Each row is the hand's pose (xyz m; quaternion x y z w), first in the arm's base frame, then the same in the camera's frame.
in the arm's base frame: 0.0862 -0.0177 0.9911 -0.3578 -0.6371 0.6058 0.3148
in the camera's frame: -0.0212 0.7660 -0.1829 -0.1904 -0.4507 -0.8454 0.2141
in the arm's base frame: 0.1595 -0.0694 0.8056 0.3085 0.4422 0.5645 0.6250
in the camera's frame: 0.1422 0.6682 -0.1041 0.4085 -0.8815 0.2239 0.0766
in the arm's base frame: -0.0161 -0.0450 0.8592 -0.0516 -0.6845 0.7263 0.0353
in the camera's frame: 0.0278 0.7890 -0.0226 -0.5172 -0.5369 -0.6664 0.0083
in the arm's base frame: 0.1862 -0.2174 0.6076 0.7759 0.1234 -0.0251 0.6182
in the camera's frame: 0.3675 0.6548 0.0002 -0.4972 0.5281 -0.2129 0.6547
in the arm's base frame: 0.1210 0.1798 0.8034 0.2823 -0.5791 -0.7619 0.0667
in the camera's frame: -0.0623 0.5359 -0.0387 -0.1464 -0.5542 0.3157 0.7561
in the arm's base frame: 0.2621 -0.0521 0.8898 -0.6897 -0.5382 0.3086 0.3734
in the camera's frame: 0.1255 0.6298 -0.2312 0.0488 -0.1200 -0.8983 0.4199
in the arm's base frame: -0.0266 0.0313 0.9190 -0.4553 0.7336 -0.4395 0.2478
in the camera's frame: -0.0654 0.7748 -0.0477 0.6931 0.3555 0.3661 0.5091
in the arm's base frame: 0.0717 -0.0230 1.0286 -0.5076 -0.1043 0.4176 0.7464
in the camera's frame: -0.0420 0.7954 -0.2015 0.4498 -0.4719 -0.6043 0.4581
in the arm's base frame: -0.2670 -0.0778 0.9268 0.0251 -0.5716 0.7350 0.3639
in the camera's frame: -0.0793 0.9999 0.0899 0.2154 0.7206 0.6581 0.0337
